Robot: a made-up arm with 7 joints.
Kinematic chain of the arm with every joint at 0, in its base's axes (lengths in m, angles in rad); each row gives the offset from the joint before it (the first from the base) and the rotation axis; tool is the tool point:
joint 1: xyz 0 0.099 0 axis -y
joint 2: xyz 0 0.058 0 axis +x
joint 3: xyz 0 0 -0.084 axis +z
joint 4: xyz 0 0 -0.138 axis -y
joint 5: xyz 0 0 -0.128 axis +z
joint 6: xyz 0 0 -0.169 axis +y
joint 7: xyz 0 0 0 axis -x
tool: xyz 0 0 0
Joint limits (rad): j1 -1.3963..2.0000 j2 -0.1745..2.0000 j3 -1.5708..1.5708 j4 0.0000..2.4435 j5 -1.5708..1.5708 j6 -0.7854..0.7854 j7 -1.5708..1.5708
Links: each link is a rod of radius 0.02 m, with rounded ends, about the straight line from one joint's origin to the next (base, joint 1, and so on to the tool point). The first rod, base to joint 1, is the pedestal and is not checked.
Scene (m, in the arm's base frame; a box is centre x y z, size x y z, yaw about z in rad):
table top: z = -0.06
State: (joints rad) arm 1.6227 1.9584 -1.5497 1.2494 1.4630 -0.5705 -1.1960
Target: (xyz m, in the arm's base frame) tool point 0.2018 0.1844 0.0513
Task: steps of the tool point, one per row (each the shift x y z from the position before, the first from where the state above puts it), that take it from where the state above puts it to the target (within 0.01 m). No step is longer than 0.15 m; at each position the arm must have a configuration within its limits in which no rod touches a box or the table.
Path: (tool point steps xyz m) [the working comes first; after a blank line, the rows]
Joints at the target: 1.7087 1.6465 -1.4605 2.3577 1.4630 -0.5705 -1.1960
Straight joint move there: clear.

1: 0.0682 -0.0846 0.0150
2: 0.0333 -0.0987 0.0138
3: -0.0034 -0.0999 0.0088
4: -0.0373 -0.0883 0.0004

